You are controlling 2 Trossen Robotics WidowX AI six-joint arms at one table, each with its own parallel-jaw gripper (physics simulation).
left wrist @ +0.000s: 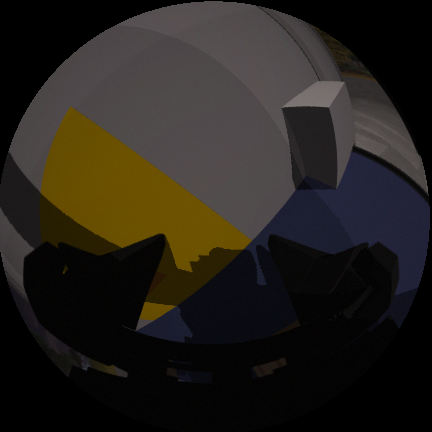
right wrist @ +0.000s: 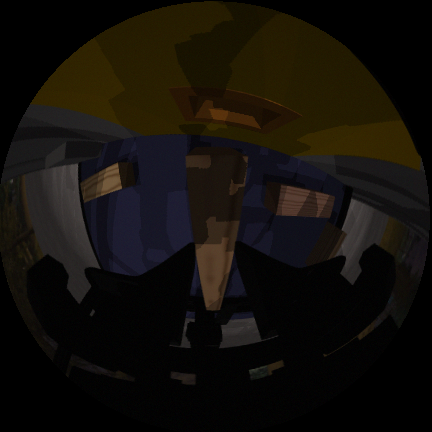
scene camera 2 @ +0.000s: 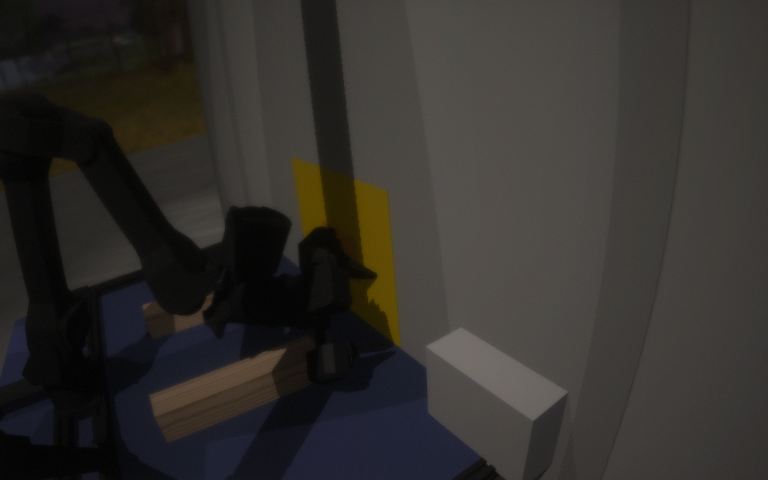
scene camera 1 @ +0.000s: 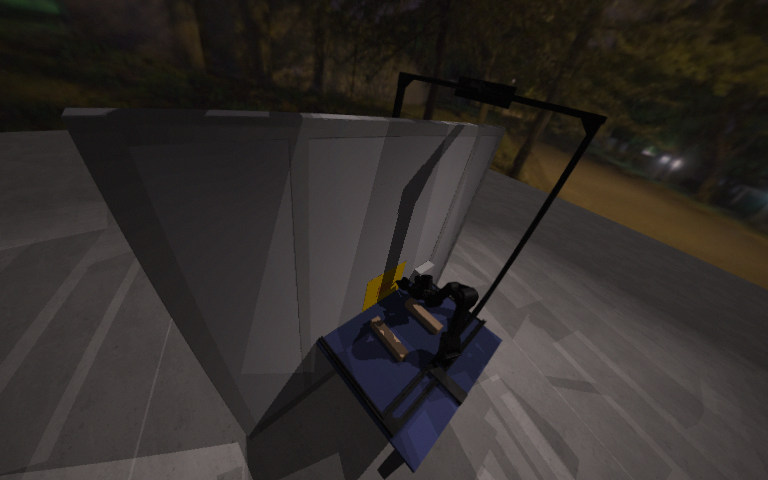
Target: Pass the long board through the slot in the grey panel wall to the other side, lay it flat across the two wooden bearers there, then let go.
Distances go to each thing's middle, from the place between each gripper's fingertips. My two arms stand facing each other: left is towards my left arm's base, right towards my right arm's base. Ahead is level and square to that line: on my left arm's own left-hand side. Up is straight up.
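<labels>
Grey block [scene camera 2: 508,414]: 20 mm below my left hand, 30 mm to the right of it and 210 mm behind it.
Counted from my right hand, the grey block is 150 mm to the left, 80 mm below and 330 mm behind.
</labels>
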